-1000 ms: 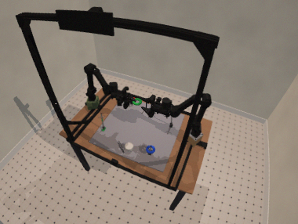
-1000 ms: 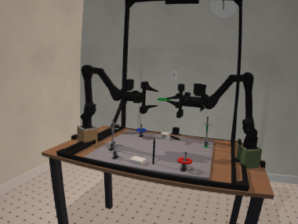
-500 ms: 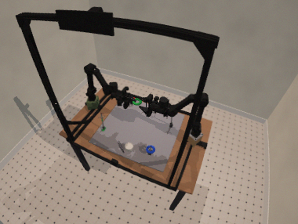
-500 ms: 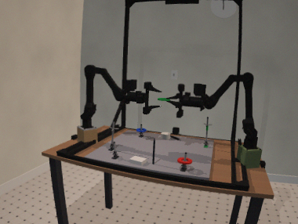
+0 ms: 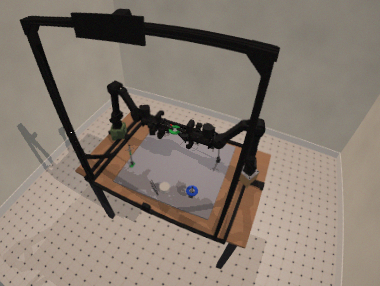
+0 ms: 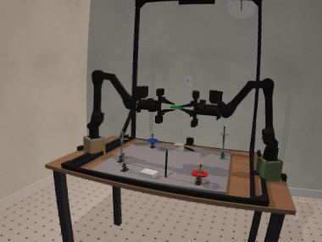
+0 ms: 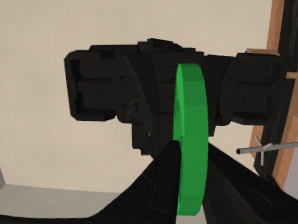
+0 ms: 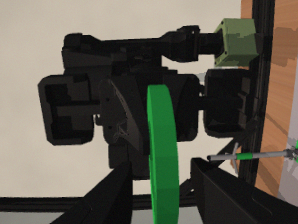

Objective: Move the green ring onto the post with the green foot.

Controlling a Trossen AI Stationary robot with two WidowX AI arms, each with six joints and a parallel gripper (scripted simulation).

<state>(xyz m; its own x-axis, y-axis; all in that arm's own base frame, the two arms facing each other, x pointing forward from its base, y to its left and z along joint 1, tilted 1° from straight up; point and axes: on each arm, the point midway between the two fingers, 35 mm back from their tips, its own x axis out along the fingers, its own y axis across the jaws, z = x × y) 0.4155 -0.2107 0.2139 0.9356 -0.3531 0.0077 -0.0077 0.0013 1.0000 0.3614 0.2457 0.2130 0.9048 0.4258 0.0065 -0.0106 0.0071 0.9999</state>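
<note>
The green ring lies 5 cm to the left of my right hand. Also, from my right hand: white block (29 cm below, 25 cm ahead, 1 cm to the right); then blue ring (25 cm below, 19 cm behind, 15 cm to the right); then grey post (30 cm to the left, 19 cm below, 14 cm behind).
Right now the green ring is 5 cm to the right of my left hand. Round my left hand: white block (29 cm below, 25 cm ahead, 10 cm to the right); blue ring (25 cm below, 24 cm to the right, 19 cm behind); grey post (21 cm to the left, 19 cm below, 14 cm behind).
</note>
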